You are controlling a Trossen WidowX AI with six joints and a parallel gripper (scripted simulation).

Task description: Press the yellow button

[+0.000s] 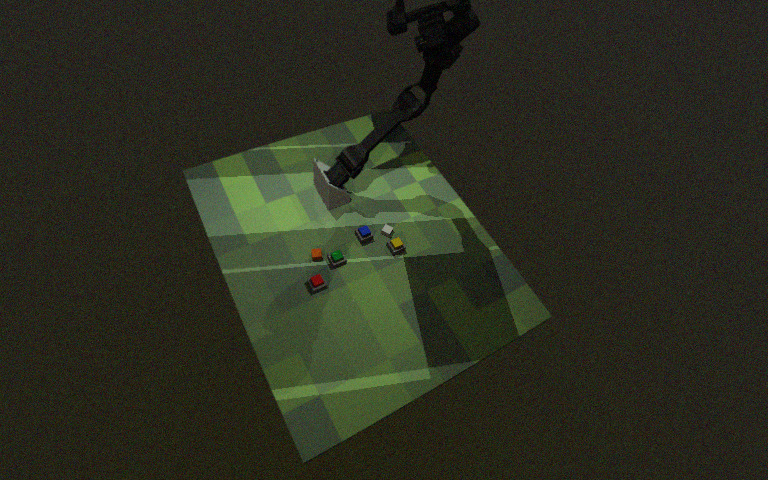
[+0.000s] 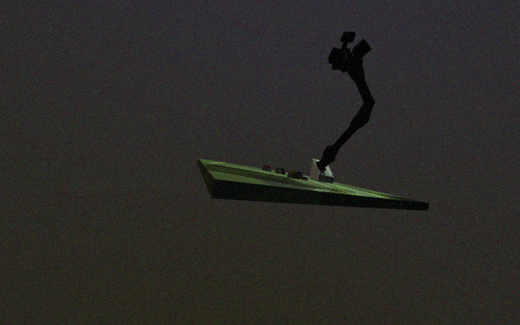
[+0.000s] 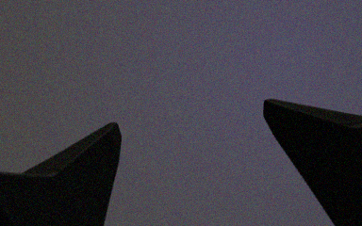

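My gripper tip is 79 cm above the yellow button, 16 cm short of it and 2 cm to the left of it. Round my gripper tip: white block (81 cm below, 9 cm ahead); green button (79 cm below, 22 cm to the right, 10 cm ahead); blue button (79 cm below, 8 cm to the right, 6 cm ahead).
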